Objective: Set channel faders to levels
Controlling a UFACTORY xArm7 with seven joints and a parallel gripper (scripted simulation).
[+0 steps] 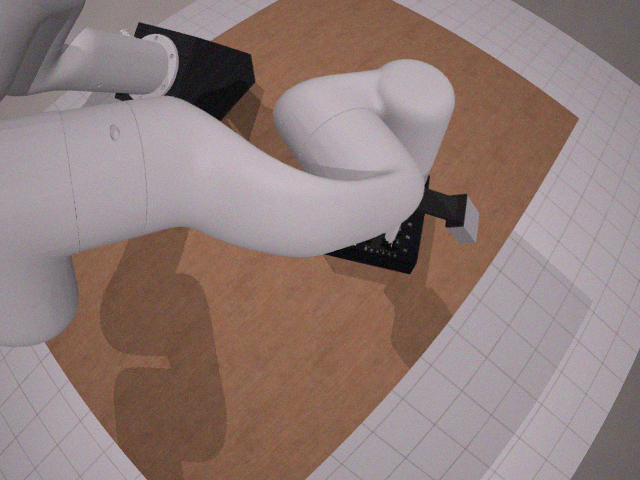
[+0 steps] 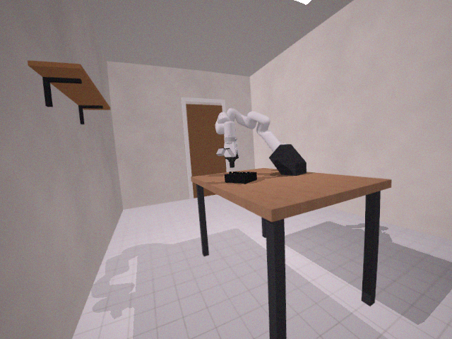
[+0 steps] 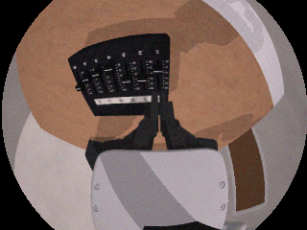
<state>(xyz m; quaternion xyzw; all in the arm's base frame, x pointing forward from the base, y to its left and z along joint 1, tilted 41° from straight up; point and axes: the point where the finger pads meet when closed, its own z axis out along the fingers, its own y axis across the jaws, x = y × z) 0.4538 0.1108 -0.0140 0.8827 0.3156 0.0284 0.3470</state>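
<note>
My gripper is now 2 cm short of the fader, 1 cm to the right of it and 5 cm above it. From my hand the other things lie so: master fader cap (6 cm behind, 12 cm to the left, 5 cm below); then channel fader cap (1 cm behind, 4 cm to the left, 5 cm below).
</note>
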